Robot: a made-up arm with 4 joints. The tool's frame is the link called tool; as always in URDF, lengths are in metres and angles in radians.
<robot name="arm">
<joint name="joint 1" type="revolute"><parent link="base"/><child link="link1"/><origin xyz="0 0 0.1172"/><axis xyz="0 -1 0"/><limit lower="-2.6" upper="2.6"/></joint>
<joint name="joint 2" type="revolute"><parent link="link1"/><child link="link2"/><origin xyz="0.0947 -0.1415 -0.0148"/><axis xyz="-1 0 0"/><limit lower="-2.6" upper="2.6"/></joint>
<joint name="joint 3" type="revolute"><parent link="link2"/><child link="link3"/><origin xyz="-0.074 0.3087 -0.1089"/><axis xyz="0 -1 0"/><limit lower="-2.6" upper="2.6"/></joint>
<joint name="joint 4" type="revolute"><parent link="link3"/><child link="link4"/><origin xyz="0.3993 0.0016 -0.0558"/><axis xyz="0 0 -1"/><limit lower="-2.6" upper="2.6"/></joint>
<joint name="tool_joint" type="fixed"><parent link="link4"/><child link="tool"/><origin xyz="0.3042 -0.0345 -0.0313"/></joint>
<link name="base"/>
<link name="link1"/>
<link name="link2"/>
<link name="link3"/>
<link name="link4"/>
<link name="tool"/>
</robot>
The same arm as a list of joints. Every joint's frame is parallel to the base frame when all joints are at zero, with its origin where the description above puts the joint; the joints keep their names.
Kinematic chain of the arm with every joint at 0, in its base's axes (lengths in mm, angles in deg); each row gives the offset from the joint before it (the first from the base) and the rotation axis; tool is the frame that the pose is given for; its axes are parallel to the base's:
joint 1: xyz 0 0 117.2 axis -y
joint 2: xyz 94.7 -141.5 -14.8 axis -x
joint 3: xyz -74 308.7 -108.9 axis -y
joint 4: xyz 399.3 1.6 -55.8 axis -z
tool: xyz 304.2 -34.5 -31.3
Joint limits (deg, base to tool): -148.97..148.97 -148.97..148.97 -148.97..148.97 -148.97..148.97

